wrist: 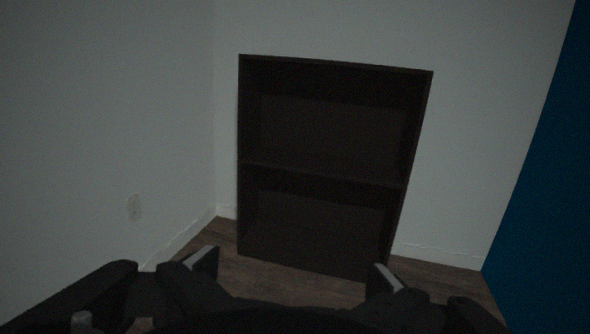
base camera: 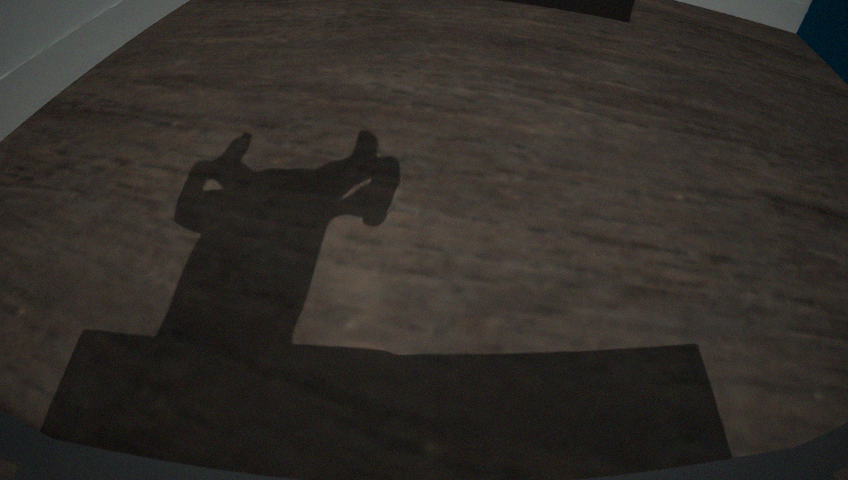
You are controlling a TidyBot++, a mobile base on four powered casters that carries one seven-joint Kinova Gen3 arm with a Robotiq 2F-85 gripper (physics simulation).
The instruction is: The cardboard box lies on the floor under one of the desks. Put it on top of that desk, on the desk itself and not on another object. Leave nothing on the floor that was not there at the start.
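Frame: origin at the arm's base, x left, y ahead, z down, level; centimetres.
Where they show: gripper, fingertip midpoint: (wrist: 292,272).
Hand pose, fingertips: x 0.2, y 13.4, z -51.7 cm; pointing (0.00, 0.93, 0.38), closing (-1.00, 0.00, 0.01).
Observation:
After its pixels a point has its place.
My gripper (wrist: 292,272) @(z -51.7, x 0.2, y 13.4 cm) is open and empty in the wrist view, its two fingers standing wide apart at the bottom of the view. It points toward a dark shelf unit some way off. The cardboard box and the desks do not show in either view. In the base camera view the shadow of the arm and of the open gripper lies on the floor.
A dark two-tier shelf unit (wrist: 320,175) (base camera: 621,10) stands against the white back wall (wrist: 465,150) @(z -30.6, x -83.6, y 134.7 cm). A white side wall (wrist: 100,125) @(z -38.9, x 73.4, y 88.5 cm) (base camera: 65,53) @(z 33.7, x 72.9, y 84.6 cm) runs along the left. A blue panel (wrist: 545,200) @(z -20.3, x -106.9, y 102.2 cm) (base camera: 830,41) @(z 34.6, x -108.6, y 110.3 cm) stands at the right. The floor (base camera: 535,208) @(z 39.7, x -11.8, y 46.3 cm) is brown wood.

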